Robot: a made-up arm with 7 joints.
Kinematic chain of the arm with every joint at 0, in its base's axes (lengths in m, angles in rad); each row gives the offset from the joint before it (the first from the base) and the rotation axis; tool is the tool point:
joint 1: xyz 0 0 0.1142 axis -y
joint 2: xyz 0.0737 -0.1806 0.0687 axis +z
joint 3: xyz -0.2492 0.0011 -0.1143 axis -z
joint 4: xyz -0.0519 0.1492 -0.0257 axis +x
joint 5: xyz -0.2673 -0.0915 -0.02 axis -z
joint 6: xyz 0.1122 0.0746 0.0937 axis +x
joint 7: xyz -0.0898 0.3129 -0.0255 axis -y
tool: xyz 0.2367 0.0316 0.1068
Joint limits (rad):
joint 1: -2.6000..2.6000
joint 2: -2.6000..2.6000
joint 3: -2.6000..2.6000
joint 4: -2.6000..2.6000
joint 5: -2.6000..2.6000
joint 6: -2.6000..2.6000
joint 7: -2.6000..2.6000
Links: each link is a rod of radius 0.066 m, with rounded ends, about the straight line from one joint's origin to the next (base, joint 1, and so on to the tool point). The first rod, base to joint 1, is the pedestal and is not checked.
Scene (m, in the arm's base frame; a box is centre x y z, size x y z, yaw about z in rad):
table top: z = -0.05
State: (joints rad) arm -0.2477 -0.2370 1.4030 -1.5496 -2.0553 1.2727 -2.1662
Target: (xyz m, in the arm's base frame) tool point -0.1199 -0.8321 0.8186
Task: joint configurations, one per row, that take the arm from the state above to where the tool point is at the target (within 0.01 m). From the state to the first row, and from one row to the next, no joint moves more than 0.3 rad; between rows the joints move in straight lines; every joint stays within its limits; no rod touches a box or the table.
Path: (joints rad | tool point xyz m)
1: -0.3707 0.0224 1.1881 -1.4465 -2.0899 1.1855 -2.1694 | 0.0208 0.6232 0.4317
2: -0.4937 0.2817 0.9733 -1.3433 -2.1244 1.0984 -2.1726 | -0.2947 0.4492 0.6601
3: -0.6166 0.5411 0.7584 -1.2402 -2.1590 1.0112 -2.1757 | -0.4354 0.0699 0.8700
4: -0.7396 0.8005 0.5436 -1.1370 -2.1936 0.9240 -2.1789 | -0.3603 -0.4044 0.9487
5: -0.8626 1.0599 0.3287 -1.0339 -2.2281 0.8369 -2.1821 | -0.1199 -0.8321 0.8186

